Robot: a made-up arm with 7 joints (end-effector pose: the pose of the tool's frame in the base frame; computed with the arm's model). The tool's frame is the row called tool. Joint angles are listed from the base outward.
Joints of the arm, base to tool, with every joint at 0 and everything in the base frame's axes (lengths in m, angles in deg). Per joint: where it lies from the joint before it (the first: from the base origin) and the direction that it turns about. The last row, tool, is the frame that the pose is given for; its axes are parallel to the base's.
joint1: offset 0 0 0 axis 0 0.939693 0.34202
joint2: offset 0 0 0 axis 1 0 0
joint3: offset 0 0 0 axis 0 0 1
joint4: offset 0.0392 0 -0.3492 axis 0 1 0
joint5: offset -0.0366 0 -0.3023 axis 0 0 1
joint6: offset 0 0 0 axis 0 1 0
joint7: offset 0 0 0 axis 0 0 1
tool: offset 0 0 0
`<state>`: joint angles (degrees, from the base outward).
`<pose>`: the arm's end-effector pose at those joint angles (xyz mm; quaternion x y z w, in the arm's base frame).
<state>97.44 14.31 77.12 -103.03 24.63 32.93 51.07</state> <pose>-355.1 292.6 74.1 0.6310 -0.2567 0.5401 0.4942</pose>
Working (the frame after each row of the table, in the pose's form):
after joint1: 0.0 0.0 0.0 0.0000 0.7062 0.2570 0.6597
after joint2: 0.0 0.0 0.0 0.0822 0.7327 0.1671 0.6546
after joint3: 0.0 0.0 0.0 0.5210 0.5217 0.5387 0.4077
after joint4: -349.4 -9.4 35.8 0.7459 0.0055 -0.0726 0.6621
after joint5: -355.1 292.6 74.1 0.7299 -0.1537 0.0703 0.6624
after joint6: -355.1 292.6 74.1 0.6800 0.0403 0.2743 0.6788
after joint7: -355.1 292.6 74.1 0.6310 -0.2567 0.5401 0.4942

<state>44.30 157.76 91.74 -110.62 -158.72 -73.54 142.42</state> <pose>293.2 -165.7 274.9 0.7776 -0.3372 -0.5068 0.1574</pose>
Working (the frame after each row of the table, in the pose's form):
after joint1: 0.0 0.0 0.0 0.0000 0.3543 0.1290 0.9262
after joint2: 0.0 0.0 0.0 0.9088 0.1949 -0.3228 0.1786
after joint3: 0.0 0.0 0.0 0.7727 -0.5166 -0.0965 0.3561
after joint4: 198.1 123.3 262.7 -0.3604 0.5868 0.6903 0.2222
after joint5: 293.2 -165.7 274.9 -0.6432 -0.2458 -0.0909 0.7194
after joint6: 293.2 -165.7 274.9 -0.5697 -0.6276 0.3122 0.4291
after joint7: 293.2 -165.7 274.9 0.7776 -0.3372 -0.5068 0.1574

